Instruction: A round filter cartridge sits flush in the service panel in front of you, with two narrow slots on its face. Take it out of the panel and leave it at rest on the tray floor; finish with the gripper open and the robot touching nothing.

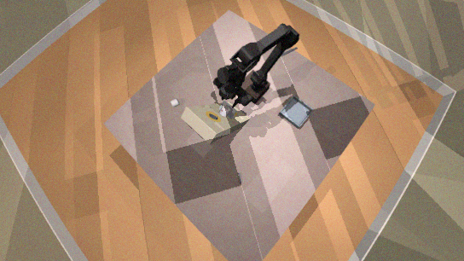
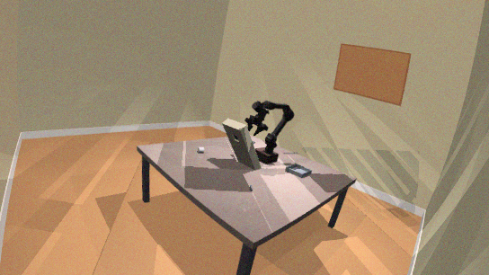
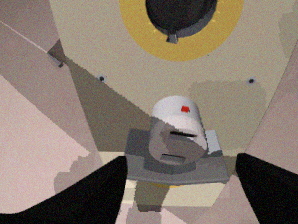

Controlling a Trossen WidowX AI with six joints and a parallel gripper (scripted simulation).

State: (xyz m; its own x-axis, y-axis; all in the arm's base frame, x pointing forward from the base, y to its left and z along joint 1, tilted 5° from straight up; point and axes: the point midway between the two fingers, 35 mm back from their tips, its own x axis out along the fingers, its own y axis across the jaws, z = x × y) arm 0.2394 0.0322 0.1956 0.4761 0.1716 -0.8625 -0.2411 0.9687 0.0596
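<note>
Now: gripper tip 40 mm above the grey filter cartridge and 20 mm short of it. From my gripper tip the other things lie so: beige service panel 70 mm below, 60 mm ahead, 10 mm to the left; then grey-blue tray 360 mm behind, 240 mm below, 210 mm to the left; then small grey piece 320 mm to the left, 240 mm below, 170 mm ahead.
</note>
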